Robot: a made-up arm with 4 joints.
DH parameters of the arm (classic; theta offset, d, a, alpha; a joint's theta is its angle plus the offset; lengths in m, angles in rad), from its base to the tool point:
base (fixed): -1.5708 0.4 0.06 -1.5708
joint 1: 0 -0.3 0.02 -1.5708
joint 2: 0 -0.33 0.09 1.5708
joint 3: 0 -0.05 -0.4 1.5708
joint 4: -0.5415 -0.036 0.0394 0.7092
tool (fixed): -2.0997 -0.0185 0 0
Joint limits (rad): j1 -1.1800..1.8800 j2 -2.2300..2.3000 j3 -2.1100..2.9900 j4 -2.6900..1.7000
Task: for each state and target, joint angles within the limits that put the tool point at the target. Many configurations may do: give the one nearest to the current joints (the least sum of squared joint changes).
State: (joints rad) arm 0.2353 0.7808 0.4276 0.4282
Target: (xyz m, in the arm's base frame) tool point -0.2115 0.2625 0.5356
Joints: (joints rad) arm -0.4382 0.4996 -0.0569 0.3847
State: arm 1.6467 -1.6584 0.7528 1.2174
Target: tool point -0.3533 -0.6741 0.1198
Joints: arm 1.8800 -2.2123 1.2428 1.2065
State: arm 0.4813 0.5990 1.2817 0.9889
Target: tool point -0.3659 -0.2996 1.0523
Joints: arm 0.2956 0.7543 1.6236 0.6203
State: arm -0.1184 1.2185 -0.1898 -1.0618
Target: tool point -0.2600 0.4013 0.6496
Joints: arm -0.5105 0.4356 0.4167 -1.1472
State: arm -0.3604 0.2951 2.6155 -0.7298
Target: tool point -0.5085 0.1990 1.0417
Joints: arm -0.7957 0.4222 2.3500 -0.7618
